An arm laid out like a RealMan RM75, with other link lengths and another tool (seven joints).
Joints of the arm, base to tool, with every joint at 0 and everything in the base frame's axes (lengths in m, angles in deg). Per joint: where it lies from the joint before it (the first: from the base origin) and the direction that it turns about. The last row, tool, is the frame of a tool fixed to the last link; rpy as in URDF.
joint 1: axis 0 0 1 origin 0.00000 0.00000 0.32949
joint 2: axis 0 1 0 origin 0.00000 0.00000 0.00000
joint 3: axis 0 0 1 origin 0.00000 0.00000 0.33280
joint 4: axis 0 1 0 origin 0.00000 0.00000 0.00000
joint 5: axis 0 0 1 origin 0.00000 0.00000 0.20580
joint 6: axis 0 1 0 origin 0.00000 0.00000 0.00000
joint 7: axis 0 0 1 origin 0.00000 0.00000 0.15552
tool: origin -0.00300 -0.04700 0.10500 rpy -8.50 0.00 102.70
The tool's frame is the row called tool.
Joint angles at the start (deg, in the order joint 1, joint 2, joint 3, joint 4, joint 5, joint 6, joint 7):
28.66, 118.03, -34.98, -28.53, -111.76, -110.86, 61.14
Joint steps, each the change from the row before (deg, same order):
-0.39, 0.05, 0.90, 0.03, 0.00, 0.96, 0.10
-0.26, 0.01, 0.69, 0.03, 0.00, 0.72, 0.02
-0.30, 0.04, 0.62, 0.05, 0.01, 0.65, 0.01
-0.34, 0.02, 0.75, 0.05, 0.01, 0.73, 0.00
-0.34, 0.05, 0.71, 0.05, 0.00, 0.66, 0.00
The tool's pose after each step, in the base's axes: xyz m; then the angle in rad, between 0 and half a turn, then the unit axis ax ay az. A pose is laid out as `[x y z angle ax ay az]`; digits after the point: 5 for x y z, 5 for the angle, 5 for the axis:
[0.23595 0.36790 -0.02326 2.52720 0.50383 -0.79242 -0.34384]
[0.23997 0.37118 -0.02183 2.54273 0.49794 -0.79282 -0.35141]
[0.24392 0.37368 -0.02072 2.55645 0.49192 -0.79343 -0.35844]
[0.24865 0.37661 -0.01905 2.57269 0.48511 -0.79388 -0.36663]
[0.25311 0.37900 -0.01763 2.58724 0.47843 -0.79439 -0.37424]

